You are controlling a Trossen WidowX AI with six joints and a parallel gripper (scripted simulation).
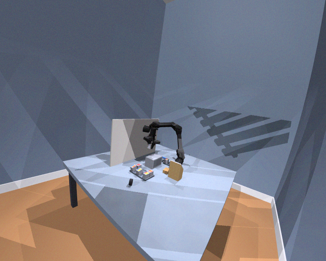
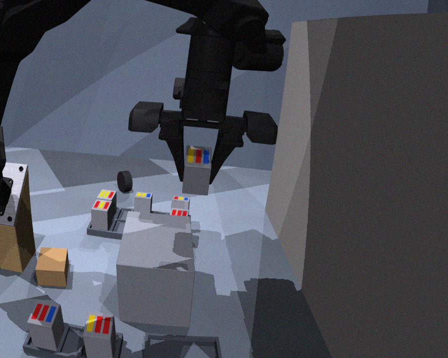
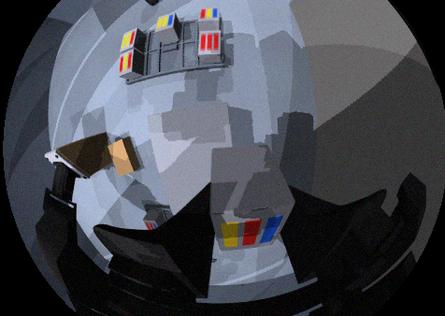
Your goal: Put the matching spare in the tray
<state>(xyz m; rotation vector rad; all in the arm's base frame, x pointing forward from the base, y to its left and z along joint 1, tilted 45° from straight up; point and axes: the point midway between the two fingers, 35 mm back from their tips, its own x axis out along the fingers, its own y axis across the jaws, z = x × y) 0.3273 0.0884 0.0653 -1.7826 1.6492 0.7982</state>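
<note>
Right now my gripper tip is 10 mm short of the dark tray, 200 mm to the left of it and 180 mm above it. The rest, counted from my gripper tip: white panel (200 mm ahead, 50 mm above); then orange block (220 mm behind, 30 mm to the right, 160 mm below); then grey mounted unit (50 mm behind, 20 mm to the right, 130 mm below).
</note>
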